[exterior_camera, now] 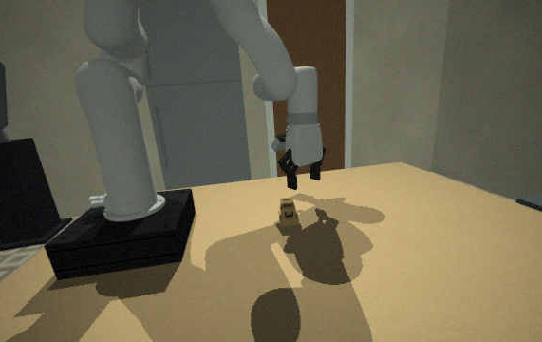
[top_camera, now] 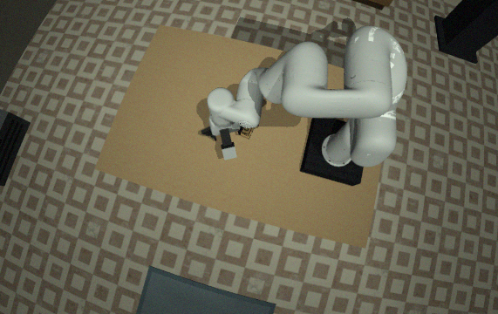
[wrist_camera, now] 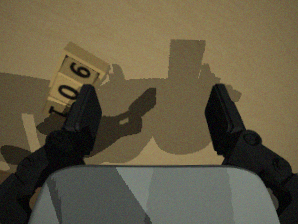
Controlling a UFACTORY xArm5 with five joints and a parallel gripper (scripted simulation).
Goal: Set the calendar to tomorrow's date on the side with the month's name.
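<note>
The wooden date cube is 80 mm to the right of my hand, 70 mm behind it and 40 mm below it. Round my hand: wooden calendar tray 70 mm behind, 60 mm to the right, 60 mm below.
</note>
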